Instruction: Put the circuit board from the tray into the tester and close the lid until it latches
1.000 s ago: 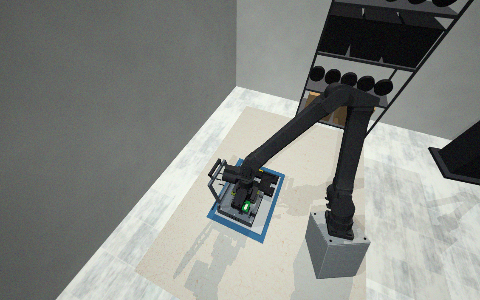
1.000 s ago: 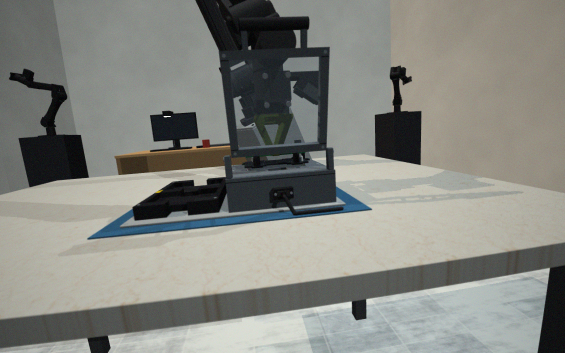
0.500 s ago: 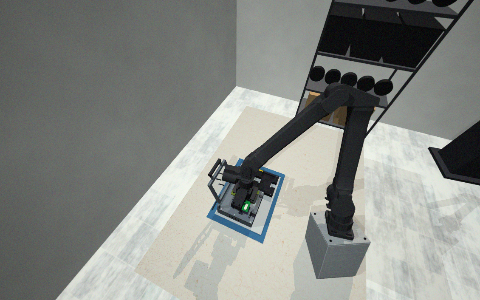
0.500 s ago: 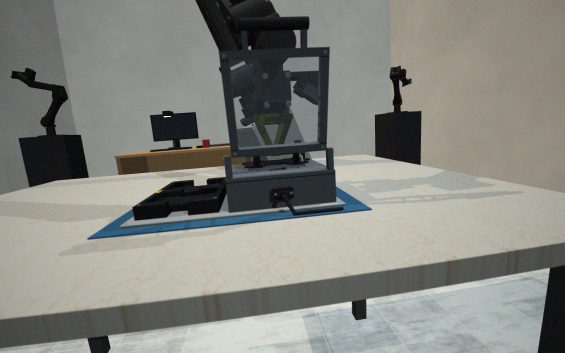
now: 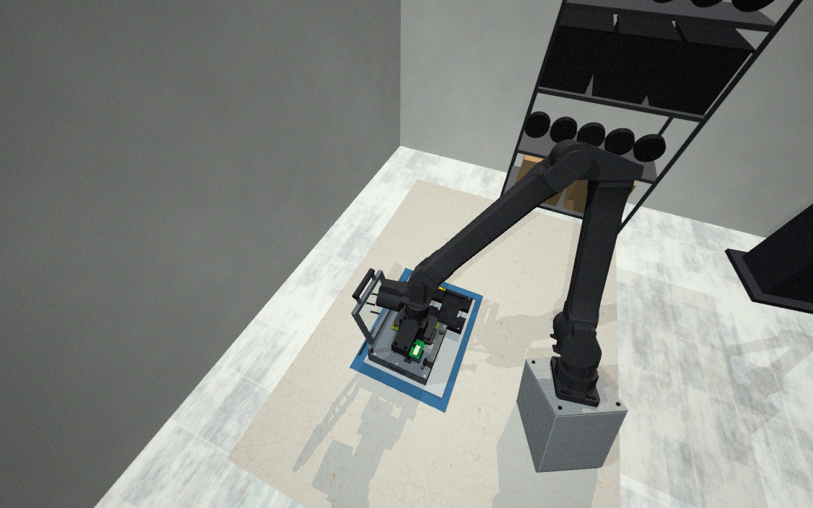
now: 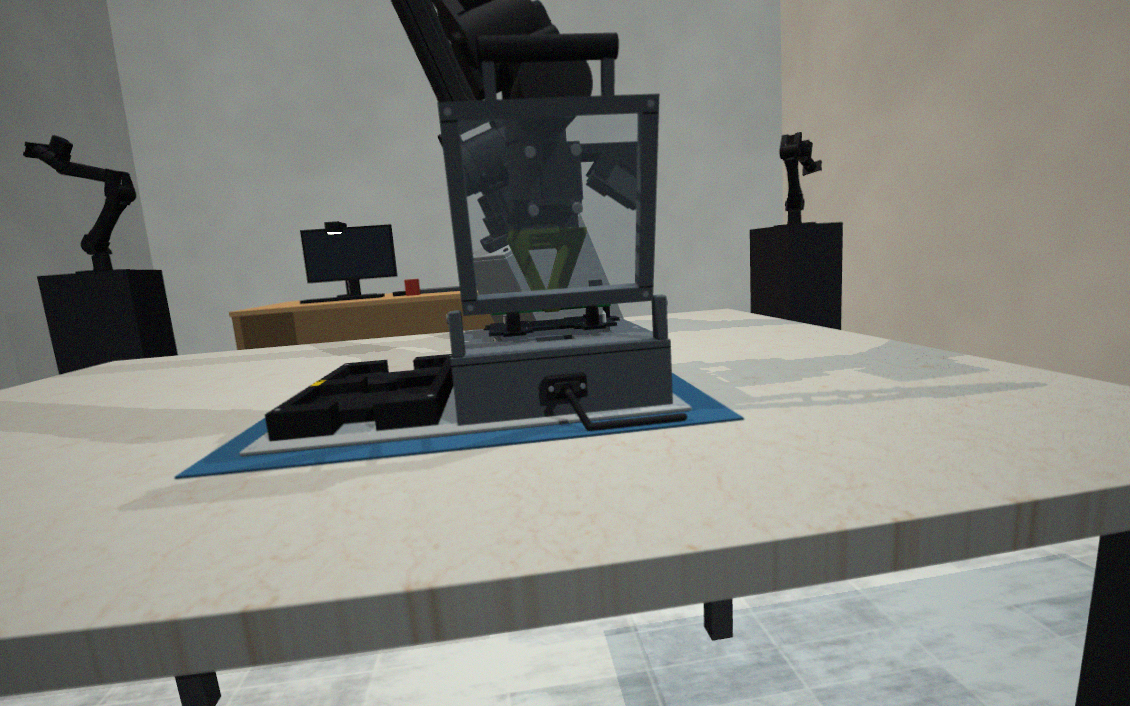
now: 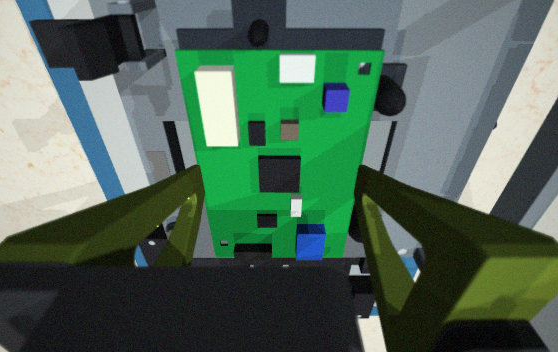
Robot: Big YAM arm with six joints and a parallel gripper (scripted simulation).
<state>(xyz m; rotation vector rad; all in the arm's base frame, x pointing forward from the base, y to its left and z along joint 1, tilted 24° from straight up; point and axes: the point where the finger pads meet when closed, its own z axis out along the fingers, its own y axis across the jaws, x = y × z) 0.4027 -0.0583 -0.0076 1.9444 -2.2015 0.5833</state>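
Now: hand right at the green circuit board. Also, from my hand: latch hook: 50 mm behind, 70 mm to the left; dark plate: 10 mm ahead, 10 mm to the left, 20 mm below; clear lid: 120 mm ahead, 20 mm to the right, 90 mm above.
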